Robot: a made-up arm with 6 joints. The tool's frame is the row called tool. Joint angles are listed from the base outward.
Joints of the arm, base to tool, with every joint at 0 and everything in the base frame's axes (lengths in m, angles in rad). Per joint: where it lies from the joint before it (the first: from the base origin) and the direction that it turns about. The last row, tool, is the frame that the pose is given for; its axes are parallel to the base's.
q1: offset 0 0 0.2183 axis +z
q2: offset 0 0 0 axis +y
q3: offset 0 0 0.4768 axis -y
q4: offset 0 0 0 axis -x
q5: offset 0.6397 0 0 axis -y
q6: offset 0 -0.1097 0 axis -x
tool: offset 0 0 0
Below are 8 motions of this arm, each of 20 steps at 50 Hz.
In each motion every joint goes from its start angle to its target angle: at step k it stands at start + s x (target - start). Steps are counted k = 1, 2, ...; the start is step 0. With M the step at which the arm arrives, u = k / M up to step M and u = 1 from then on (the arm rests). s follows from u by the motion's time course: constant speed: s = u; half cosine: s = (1 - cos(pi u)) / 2; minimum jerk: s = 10 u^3 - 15 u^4 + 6 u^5.
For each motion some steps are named. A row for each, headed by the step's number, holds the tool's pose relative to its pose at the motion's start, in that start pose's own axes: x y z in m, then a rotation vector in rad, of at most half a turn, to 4 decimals.
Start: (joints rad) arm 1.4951 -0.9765 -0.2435 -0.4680 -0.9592 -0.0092
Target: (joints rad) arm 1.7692 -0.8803 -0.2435 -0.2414 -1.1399 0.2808
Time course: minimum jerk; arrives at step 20
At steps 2, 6, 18, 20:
2: 0.0006 0.0000 0.0002 -0.0037 0.0031 0.0004
6: 0.0125 0.0000 0.0031 -0.0707 0.0580 0.0079
18: 0.0787 0.0149 0.0131 -0.4533 0.3351 0.0832
20: 0.0794 0.0152 0.0131 -0.4574 0.3378 0.0843

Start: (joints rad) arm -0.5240 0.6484 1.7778 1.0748 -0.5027 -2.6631
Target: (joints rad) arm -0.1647 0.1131 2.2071 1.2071 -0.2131 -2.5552
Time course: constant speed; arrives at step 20
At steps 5, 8, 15, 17, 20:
5: -0.0878 0.1971 -0.0037 0.1105 0.1101 0.2357
8: -0.1500 0.3059 0.0194 0.1782 0.1574 0.3801
15: -0.3110 0.5154 0.1415 0.3370 0.2072 0.7204
17: -0.3589 0.5608 0.1916 0.3818 0.2048 0.8173
20: -0.4306 0.6149 0.2767 0.4479 0.1865 0.9610

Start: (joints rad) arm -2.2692 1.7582 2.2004 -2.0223 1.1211 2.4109
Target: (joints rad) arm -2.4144 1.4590 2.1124 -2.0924 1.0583 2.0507
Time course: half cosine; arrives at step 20
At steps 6, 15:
6: 0.0137 -0.0340 0.0531 0.1204 -0.0208 -0.0097
15: 0.0398 -0.1576 0.2108 0.4914 -0.1040 -0.0304

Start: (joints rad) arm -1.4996 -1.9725 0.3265 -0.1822 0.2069 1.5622
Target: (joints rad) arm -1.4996 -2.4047 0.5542 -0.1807 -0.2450 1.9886
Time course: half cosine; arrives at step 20
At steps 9, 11, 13, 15, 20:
9: -0.0616 -0.2104 0.0375 -0.1747 -0.0431 -0.0871
11: -0.0985 -0.2851 0.0502 -0.2418 -0.0551 -0.1215
13: -0.1405 -0.3533 0.0615 -0.3067 -0.0643 -0.1551
15: -0.1812 -0.4088 0.0704 -0.3626 -0.0703 -0.1844
20: -0.2339 -0.4695 0.0799 -0.4282 -0.0751 -0.2190

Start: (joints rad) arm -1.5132 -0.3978 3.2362 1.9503 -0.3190 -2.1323
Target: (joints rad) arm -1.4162 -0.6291 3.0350 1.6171 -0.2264 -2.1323
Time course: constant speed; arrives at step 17
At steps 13, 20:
13: 0.1034 -0.0532 0.0206 0.2118 0.0478 -0.0280
20: 0.1343 -0.0714 0.0299 0.2783 0.0571 -0.0330

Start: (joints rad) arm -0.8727 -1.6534 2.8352 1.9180 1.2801 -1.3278
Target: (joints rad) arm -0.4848 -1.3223 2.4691 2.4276 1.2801 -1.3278
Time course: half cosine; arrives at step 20
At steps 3, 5, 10, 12, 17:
3: 0.0002 0.0120 -0.0278 0.0219 0.0532 0.0221
5: -0.0025 0.0339 -0.0750 0.0592 0.1424 0.0600
10: -0.0503 0.1383 -0.2522 0.2076 0.4756 0.2129
12: -0.0894 0.1934 -0.3234 0.2762 0.6147 0.2834
17: -0.1901 0.3110 -0.4385 0.4142 0.8620 0.4226

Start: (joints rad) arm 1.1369 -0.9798 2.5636 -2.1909 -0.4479 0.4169
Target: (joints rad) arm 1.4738 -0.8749 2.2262 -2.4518 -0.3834 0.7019
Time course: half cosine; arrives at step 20
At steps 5, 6, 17, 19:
5: -0.0377 -0.0285 0.0448 -0.0128 -0.0713 -0.0482
6: -0.0541 -0.0395 0.0627 -0.0177 -0.1008 -0.0678
17: -0.3011 -0.1428 0.2503 -0.0599 -0.4819 -0.3100
19: -0.3195 -0.1475 0.2598 -0.0612 -0.5077 -0.3258

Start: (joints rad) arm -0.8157 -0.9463 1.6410 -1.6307 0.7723 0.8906
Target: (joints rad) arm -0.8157 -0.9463 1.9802 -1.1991 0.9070 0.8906
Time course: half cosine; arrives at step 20
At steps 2, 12, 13, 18, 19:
2: 0.0012 0.0034 0.0041 -0.0018 -0.0121 0.0062
12: 0.0210 0.0848 0.1212 -0.0309 -0.3439 0.1428
13: 0.0217 0.0934 0.1359 -0.0323 -0.3842 0.1557
18: 0.0214 0.1214 0.1881 -0.0341 -0.5251 0.1955
19: 0.0212 0.1234 0.1920 -0.0341 -0.5357 0.1981

